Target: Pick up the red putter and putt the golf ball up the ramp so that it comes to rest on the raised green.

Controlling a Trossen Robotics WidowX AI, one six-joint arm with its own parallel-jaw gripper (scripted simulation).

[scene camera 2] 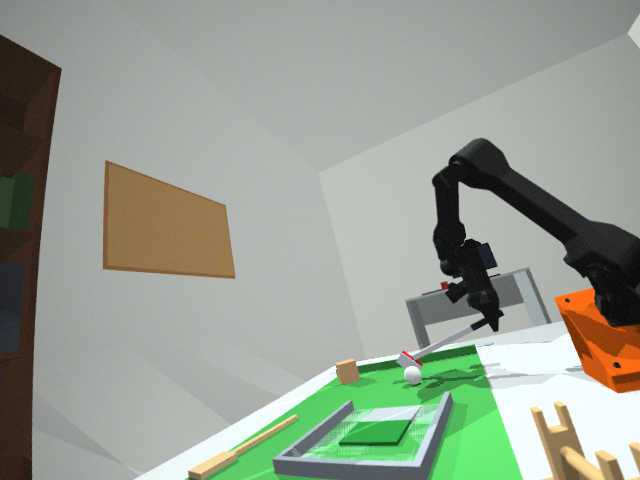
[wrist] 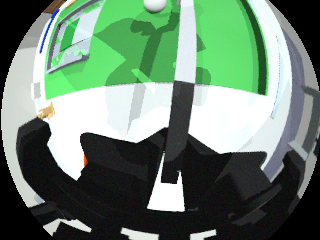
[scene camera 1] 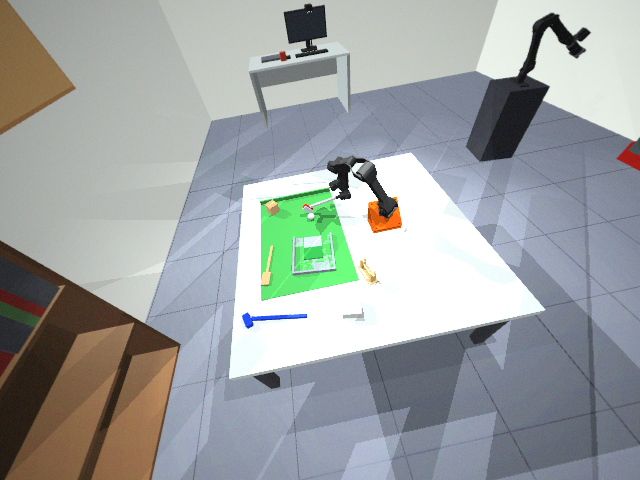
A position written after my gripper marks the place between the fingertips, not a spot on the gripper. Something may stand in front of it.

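Observation:
Red putter held by my gripper (scene camera 2: 496, 331). Gripper (wrist: 172, 131) in the wrist view too.

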